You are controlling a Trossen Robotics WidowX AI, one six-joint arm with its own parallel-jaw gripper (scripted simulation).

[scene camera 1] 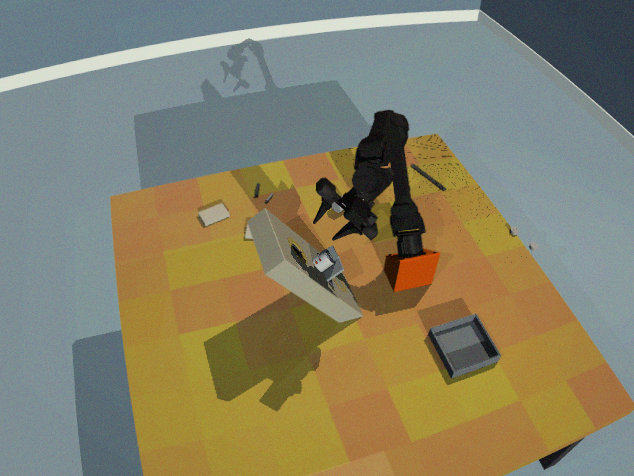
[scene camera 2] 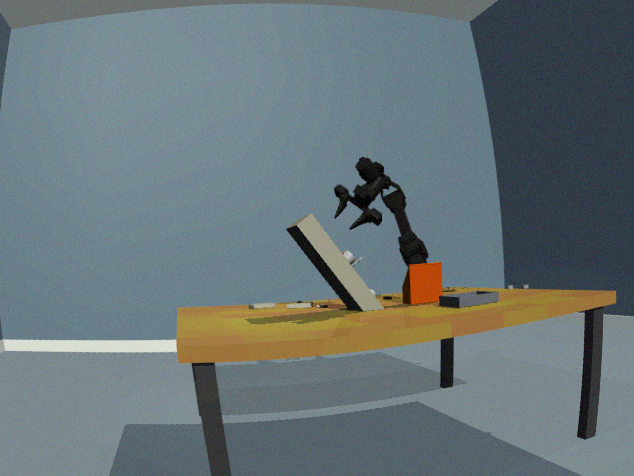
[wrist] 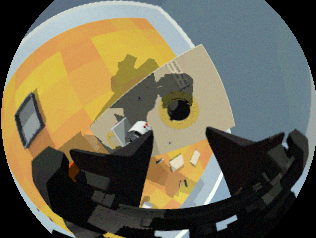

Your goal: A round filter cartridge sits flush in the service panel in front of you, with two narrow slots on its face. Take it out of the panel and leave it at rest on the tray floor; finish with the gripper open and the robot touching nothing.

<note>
The gripper is open, with nothing in its grasp. Further things: a beige service panel and a grey tray.
The gripper is seen too in scene camera 2 and in the wrist view.
</note>
